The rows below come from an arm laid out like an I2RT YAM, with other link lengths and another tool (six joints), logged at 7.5 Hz.
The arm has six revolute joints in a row. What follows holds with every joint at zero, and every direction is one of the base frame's.
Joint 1 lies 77.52 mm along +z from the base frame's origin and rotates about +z.
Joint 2 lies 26.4 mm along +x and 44.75 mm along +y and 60.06 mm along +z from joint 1 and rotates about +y.
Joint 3 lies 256.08 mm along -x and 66.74 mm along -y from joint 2 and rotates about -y.
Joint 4 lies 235.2 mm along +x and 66.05 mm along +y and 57.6 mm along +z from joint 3 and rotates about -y.
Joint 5 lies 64.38 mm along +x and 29.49 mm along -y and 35.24 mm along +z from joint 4 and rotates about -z.
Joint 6 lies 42.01 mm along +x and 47.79 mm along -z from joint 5 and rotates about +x.
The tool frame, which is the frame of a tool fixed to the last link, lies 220 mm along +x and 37 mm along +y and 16 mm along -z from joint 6; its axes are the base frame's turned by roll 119.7, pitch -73.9 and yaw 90 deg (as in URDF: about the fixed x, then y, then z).
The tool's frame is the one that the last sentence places.
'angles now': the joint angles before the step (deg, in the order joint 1, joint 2, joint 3, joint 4, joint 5, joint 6). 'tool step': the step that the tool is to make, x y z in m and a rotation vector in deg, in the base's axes. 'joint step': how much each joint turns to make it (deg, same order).
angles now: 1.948 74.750 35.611 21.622 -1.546 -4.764
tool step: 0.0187 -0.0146 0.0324 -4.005 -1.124 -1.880
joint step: -0.100 0.780 8.115 -6.349 2.886 -3.341
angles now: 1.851 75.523 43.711 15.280 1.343 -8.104
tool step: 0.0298 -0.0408 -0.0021 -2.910 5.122 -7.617
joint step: -0.884 7.808 12.507 -9.860 7.271 -0.426
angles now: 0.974 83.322 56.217 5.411 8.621 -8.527
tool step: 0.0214 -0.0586 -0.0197 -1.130 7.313 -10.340
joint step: -2.705 9.913 13.482 -11.370 7.394 2.288
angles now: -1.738 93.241 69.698 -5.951 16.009 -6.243
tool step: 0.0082 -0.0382 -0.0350 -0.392 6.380 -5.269
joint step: -2.744 8.289 7.738 -6.030 2.523 0.784
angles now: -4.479 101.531 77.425 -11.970 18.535 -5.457
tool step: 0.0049 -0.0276 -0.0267 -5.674 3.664 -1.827
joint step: -0.491 5.351 1.682 1.992 4.648 -4.235
